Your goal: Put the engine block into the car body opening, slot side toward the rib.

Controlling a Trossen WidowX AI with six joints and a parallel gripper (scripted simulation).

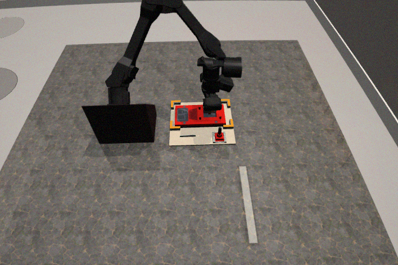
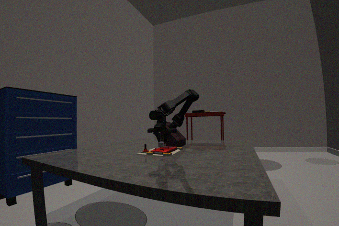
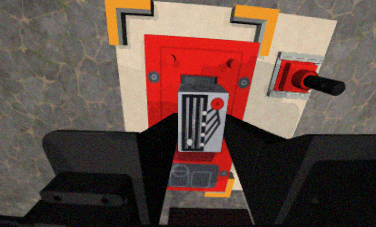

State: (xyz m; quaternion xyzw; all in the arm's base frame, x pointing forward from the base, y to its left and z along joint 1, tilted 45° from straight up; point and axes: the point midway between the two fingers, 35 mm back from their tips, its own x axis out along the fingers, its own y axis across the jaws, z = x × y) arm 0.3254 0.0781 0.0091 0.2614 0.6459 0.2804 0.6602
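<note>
The engine block lies 1 cm below my gripper tip.
</note>
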